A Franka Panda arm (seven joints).
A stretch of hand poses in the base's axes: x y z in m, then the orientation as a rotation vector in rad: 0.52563 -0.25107 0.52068 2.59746 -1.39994 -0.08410; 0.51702 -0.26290 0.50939 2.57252 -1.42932 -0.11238; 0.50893 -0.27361 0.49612 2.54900 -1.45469 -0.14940; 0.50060 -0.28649 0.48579 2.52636 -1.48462 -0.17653; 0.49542 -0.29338 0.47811 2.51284 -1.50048 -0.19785; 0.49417 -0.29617 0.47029 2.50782 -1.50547 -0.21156; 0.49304 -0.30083 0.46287 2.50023 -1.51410 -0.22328; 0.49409 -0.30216 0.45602 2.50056 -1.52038 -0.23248; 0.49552 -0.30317 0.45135 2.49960 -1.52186 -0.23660; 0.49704 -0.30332 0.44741 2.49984 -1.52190 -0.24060; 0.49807 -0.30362 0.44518 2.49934 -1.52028 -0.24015; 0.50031 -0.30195 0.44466 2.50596 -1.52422 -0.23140; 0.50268 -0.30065 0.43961 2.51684 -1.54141 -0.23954; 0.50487 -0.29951 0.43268 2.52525 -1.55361 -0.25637; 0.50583 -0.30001 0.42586 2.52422 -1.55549 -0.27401; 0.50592 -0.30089 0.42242 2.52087 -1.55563 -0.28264
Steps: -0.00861 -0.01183 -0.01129 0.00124 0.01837 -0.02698; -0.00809 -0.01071 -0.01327 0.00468 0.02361 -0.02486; -0.00833 -0.01288 -0.01033 0.00399 0.01601 -0.02678; -0.00518 -0.00689 -0.00768 0.00394 0.01285 -0.01518; -0.00125 -0.00279 -0.00782 0.00353 0.00817 -0.00553; -0.00113 -0.00466 -0.00742 0.00217 0.00708 -0.00836; 0.00105 -0.00133 -0.00685 0.00627 0.00279 -0.00445; 0.00143 -0.00101 -0.00467 0.00151 0.00218 -0.00149; 0.00152 -0.00015 -0.00394 0.00185 0.00201 -0.00026; 0.00103 -0.00030 -0.00223 -0.00113 0.00051 0.00089; 0.00224 0.00167 -0.00052 0.00272 -0.00901 0.00013; 0.00237 0.00130 -0.00505 0.01761 -0.00619 -0.00795; 0.00219 0.00114 -0.00693 0.01760 0.00106 -0.00615; 0.00096 -0.00050 -0.00682 0.00732 0.00911 -0.00254; 0.00009 -0.00088 -0.00344 0.00125 0.00605 -0.00155
